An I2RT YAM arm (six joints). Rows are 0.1 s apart.
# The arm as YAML. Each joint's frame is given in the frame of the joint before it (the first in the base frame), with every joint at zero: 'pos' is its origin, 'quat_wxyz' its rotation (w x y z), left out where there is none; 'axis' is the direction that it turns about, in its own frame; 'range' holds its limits. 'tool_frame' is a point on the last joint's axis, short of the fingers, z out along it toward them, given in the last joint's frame.
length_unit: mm
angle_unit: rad
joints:
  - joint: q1
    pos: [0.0, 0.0, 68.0]
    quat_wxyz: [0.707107, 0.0, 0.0, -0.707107]
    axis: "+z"
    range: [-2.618, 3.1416]
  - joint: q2
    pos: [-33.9, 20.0, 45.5]
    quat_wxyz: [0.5, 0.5, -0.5, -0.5]
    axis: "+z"
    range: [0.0, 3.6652]
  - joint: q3
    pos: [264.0, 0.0, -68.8]
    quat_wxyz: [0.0, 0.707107, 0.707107, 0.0]
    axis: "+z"
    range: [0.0, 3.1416]
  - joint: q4
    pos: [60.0, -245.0, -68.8]
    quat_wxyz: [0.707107, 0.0, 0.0, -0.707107]
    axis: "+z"
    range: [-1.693, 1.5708]
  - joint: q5
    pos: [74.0, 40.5, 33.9]
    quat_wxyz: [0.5, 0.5, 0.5, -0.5]
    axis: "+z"
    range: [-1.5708, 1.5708]
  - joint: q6
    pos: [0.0, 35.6, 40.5]
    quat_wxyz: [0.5, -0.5, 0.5, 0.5]
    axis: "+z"
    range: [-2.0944, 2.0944]
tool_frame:
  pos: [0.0, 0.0, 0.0]
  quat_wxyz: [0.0, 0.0, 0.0, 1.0]
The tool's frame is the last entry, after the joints.
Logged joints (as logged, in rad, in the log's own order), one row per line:
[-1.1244, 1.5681, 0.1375, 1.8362, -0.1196, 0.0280]
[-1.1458, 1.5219, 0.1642, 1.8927, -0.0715, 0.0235]
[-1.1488, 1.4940, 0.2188, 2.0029, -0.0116, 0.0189]
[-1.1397, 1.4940, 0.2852, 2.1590, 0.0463, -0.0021]
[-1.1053, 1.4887, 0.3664, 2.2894, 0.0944, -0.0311]
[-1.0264, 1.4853, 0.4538, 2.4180, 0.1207, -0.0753]
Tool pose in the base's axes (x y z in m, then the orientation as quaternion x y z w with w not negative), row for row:
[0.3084, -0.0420, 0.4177, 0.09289, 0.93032, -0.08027, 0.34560]
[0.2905, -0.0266, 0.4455, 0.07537, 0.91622, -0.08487, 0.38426]
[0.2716, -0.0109, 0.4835, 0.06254, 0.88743, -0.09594, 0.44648]
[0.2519, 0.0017, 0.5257, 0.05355, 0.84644, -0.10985, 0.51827]
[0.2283, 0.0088, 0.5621, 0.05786, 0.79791, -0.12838, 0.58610]
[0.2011, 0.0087, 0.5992, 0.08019, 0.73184, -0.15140, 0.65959]
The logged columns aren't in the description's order. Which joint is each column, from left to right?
Columns, left to right: q4, q2, q5, q3, q1, q6.
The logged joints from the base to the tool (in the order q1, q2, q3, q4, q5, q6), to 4 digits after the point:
[-0.1196, 1.5681, 1.8362, -1.1244, 0.1375, 0.0280]
[-0.0715, 1.5219, 1.8927, -1.1458, 0.1642, 0.0235]
[-0.0116, 1.4940, 2.0029, -1.1488, 0.2188, 0.0189]
[0.0463, 1.4940, 2.1590, -1.1397, 0.2852, -0.0021]
[0.0944, 1.4887, 2.2894, -1.1053, 0.3664, -0.0311]
[0.1207, 1.4853, 2.4180, -1.0264, 0.4538, -0.0753]

